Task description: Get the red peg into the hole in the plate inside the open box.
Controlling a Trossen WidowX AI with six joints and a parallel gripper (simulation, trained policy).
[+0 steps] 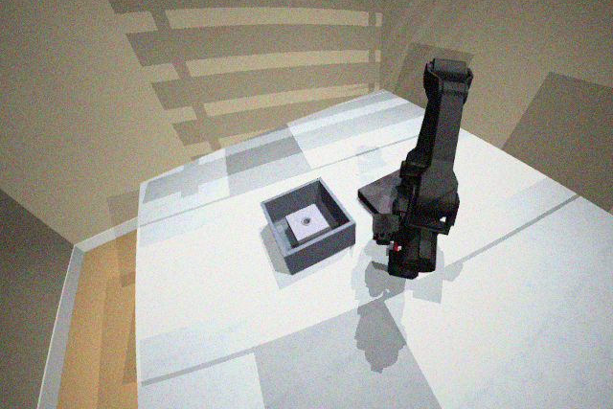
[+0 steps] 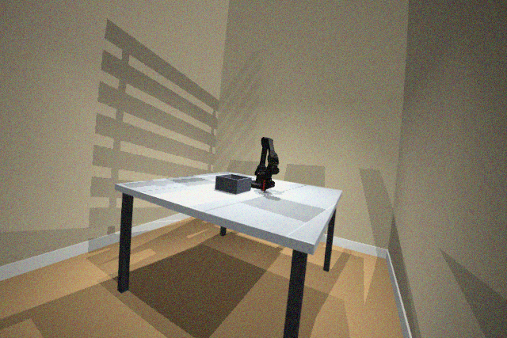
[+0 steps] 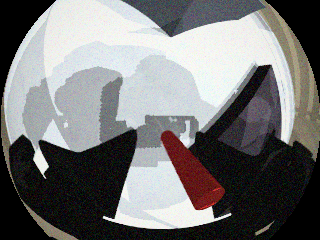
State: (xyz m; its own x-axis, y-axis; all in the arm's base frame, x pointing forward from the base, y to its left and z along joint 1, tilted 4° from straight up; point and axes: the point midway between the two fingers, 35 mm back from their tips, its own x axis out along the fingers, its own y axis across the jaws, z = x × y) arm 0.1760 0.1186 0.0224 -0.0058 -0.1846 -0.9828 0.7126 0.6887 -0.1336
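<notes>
My gripper tip is 18 cm to the left of the pale plate, 15 cm short of it and 4 cm below it. Also, from my gripper tip: grey box 18 cm to the right, 15 cm ahead, 2 cm above; then red peg 3 cm above, 1 cm behind.
</notes>
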